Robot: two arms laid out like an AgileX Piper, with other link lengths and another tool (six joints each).
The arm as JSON. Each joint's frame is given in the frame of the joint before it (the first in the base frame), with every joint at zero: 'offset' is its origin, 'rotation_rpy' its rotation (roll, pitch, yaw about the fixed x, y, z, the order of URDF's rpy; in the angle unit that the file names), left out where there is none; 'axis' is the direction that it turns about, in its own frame. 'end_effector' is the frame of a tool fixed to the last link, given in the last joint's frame.
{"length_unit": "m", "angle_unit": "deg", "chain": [
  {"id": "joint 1", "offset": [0.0, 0.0, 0.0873], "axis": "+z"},
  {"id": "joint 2", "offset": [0.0, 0.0, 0.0], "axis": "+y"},
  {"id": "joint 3", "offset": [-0.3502, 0.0, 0.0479], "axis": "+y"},
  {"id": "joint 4", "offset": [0.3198, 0.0, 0.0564], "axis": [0.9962, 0.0, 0.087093]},
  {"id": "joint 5", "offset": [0.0, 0.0, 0.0], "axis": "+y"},
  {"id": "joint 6", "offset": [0.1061, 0.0, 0.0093], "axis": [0.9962, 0.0, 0.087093]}
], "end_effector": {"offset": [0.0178, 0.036, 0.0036], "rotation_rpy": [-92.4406, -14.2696, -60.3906]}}
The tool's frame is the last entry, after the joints.
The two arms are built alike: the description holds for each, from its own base.
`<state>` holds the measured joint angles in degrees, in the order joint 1, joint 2, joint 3, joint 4, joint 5, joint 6, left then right.
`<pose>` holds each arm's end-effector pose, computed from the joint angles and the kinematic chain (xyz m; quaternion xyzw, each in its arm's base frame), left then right.
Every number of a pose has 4 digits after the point. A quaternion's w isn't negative.
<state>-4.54 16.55 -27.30 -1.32 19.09 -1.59 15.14 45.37 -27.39 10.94 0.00 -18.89</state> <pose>0.1087 0.0266 0.3410 -0.6905 0.3450 -0.4025 0.4922 0.2130 0.0949 0.2943 -0.7954 0.2321 -0.2681 0.4915</pose>
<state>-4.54 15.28 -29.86 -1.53 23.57 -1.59 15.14 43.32 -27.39 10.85 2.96 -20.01</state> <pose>0.0972 0.0271 0.3524 -0.6927 0.3484 -0.3996 0.4889 0.2034 0.0934 0.2956 -0.8037 0.2258 -0.2632 0.4836</pose>
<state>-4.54 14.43 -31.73 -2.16 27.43 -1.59 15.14 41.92 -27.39 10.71 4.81 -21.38</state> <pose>0.0884 0.0270 0.3586 -0.6977 0.3539 -0.3953 0.4814 0.1969 0.0923 0.2962 -0.8112 0.2176 -0.2630 0.4749</pose>
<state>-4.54 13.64 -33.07 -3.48 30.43 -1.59 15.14 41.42 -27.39 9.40 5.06 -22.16</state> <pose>0.0809 0.0259 0.3621 -0.7034 0.3582 -0.3955 0.4695 0.1948 0.0914 0.2962 -0.8179 0.2068 -0.2703 0.4639</pose>
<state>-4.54 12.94 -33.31 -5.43 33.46 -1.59 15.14 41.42 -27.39 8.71 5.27 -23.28</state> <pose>0.0765 0.0235 0.3573 -0.7137 0.3683 -0.3908 0.4497 0.1945 0.0910 0.2947 -0.8250 0.1985 -0.2737 0.4528</pose>
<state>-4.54 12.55 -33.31 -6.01 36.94 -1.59 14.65 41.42 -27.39 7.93 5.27 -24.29</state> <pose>0.0735 0.0224 0.3501 -0.7227 0.3834 -0.3740 0.4369 0.1951 0.0889 0.2936 -0.8303 0.1935 -0.2804 0.4411</pose>
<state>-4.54 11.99 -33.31 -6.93 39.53 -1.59 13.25 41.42 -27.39 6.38 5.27 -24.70</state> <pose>0.0698 0.0209 0.3449 -0.7291 0.3936 -0.3652 0.4243 0.1972 0.0835 0.2924 -0.8344 0.1947 -0.2910 0.4257</pose>
